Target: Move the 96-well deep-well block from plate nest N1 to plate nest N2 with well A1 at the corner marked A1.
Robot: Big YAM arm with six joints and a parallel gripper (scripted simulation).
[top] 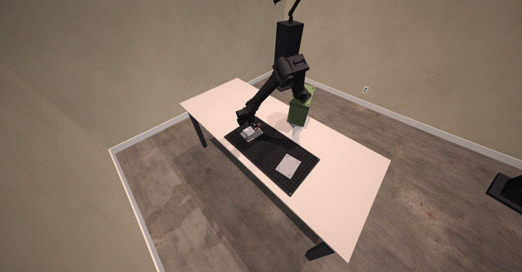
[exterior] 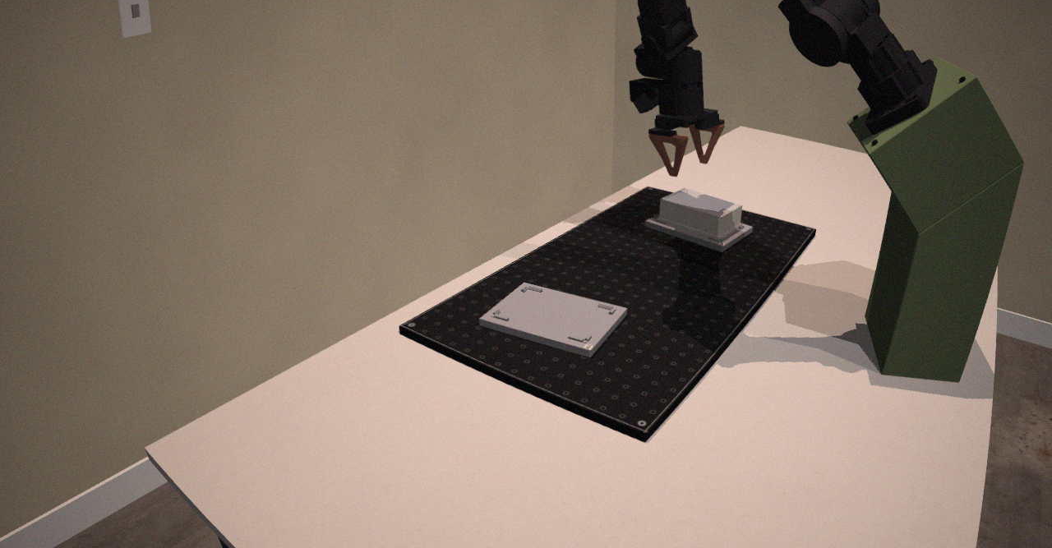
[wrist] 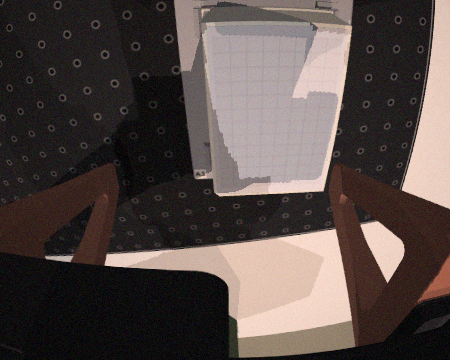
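My gripper is now 90 mm above the 96-well deep-well block, 30 mm to the left of it and 10 mm past it. The rest, counted from my hand: plate nest N2 (370 mm to the left, 120 mm below, 80 mm behind); plate nest N1 (120 mm below, 30 mm to the right, 10 mm behind).
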